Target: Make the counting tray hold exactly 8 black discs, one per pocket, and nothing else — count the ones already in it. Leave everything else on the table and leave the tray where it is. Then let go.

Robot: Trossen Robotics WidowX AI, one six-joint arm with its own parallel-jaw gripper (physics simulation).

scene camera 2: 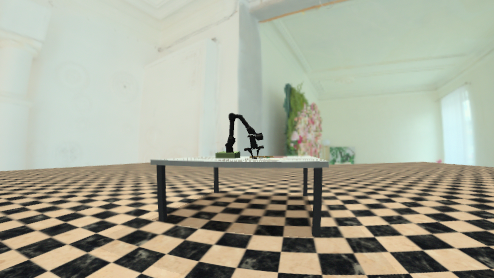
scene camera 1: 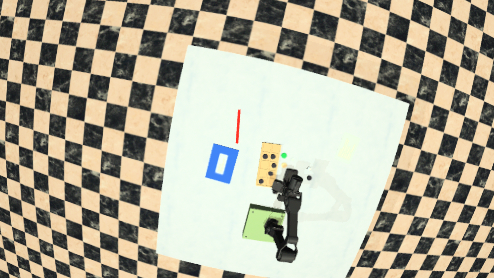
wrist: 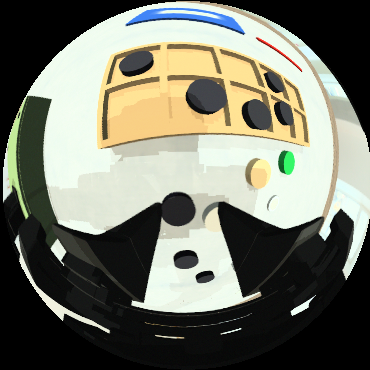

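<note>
Tan counting tray in the pictures. The gripper too.
</note>
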